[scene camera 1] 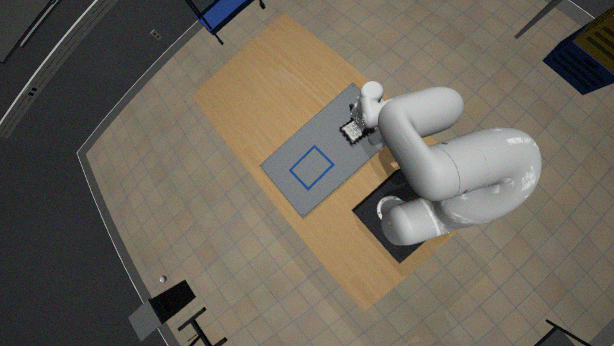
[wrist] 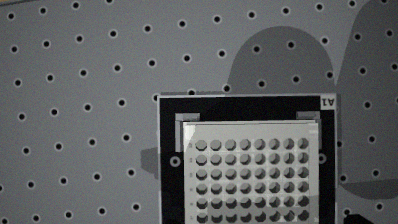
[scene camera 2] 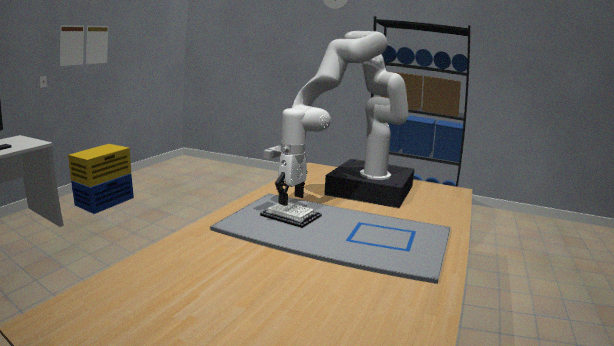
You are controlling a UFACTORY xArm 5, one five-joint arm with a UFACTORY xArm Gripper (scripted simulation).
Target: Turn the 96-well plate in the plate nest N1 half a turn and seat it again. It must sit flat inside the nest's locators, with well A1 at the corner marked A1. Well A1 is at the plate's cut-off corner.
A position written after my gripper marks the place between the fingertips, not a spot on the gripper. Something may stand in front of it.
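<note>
Visible to me: my gripper (scene camera 2: 291,200), together with a white 96-well plate (wrist: 208,149).
</note>
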